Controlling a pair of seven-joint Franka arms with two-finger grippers.
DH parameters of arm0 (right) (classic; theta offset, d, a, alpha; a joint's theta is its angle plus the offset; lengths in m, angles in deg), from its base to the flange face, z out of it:
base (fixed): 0 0 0 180
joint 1: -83.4 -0.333 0 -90
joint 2: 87.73 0 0 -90
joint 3: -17.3 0.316 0.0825 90
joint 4: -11.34 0 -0.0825 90
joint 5: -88.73 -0.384 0 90
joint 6: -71.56 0 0.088 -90
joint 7: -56.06 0.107 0 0
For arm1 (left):
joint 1: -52.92 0.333 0 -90
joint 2: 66.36 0 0 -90
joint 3: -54.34 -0.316 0.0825 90
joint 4: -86.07 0 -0.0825 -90
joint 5: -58.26 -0.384 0 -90
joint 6: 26.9 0 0.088 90
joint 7: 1.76 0.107 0 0
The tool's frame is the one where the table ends.
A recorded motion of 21 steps. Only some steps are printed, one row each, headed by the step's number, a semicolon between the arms.
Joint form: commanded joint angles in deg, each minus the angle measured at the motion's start. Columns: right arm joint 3, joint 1, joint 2, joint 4, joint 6, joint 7, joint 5; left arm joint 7, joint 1, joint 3, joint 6, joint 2, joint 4, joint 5.
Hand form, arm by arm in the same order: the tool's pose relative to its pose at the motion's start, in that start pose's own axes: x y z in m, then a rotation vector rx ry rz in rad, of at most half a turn. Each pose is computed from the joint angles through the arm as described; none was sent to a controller.
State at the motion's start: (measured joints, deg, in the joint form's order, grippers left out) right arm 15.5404 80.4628 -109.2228 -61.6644 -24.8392 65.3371 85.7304; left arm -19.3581 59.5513 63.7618 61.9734 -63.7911 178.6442 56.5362
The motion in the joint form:
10: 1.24 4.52 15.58 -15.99 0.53 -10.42 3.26; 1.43 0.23 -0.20 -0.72 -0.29 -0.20 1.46
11: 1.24 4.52 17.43 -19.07 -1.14 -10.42 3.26; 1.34 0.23 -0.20 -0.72 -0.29 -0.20 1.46
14: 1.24 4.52 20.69 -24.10 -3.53 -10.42 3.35; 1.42 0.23 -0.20 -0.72 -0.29 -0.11 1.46
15: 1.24 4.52 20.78 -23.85 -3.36 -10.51 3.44; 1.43 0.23 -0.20 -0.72 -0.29 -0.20 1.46
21: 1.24 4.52 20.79 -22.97 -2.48 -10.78 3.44; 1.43 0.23 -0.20 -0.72 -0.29 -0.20 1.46
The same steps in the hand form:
10: -0.0710 0.0538 -0.0420 -0.0488 -0.0121 -0.1282; -0.0023 -0.0021 -0.0031 -0.0230 -0.0114 0.0179
11: -0.0793 0.0549 -0.0381 -0.0481 -0.0044 -0.1284; -0.0023 -0.0021 -0.0031 -0.0230 -0.0114 0.0164
14: -0.0948 0.0571 -0.0329 -0.0487 0.0064 -0.1290; -0.0024 -0.0021 -0.0024 -0.0226 -0.0129 0.0178
15: -0.0951 0.0572 -0.0357 -0.0501 0.0094 -0.1309; -0.0023 -0.0021 -0.0031 -0.0230 -0.0114 0.0179
21: -0.0955 0.0569 -0.0418 -0.0501 0.0095 -0.1355; -0.0023 -0.0021 -0.0031 -0.0230 -0.0114 0.0179

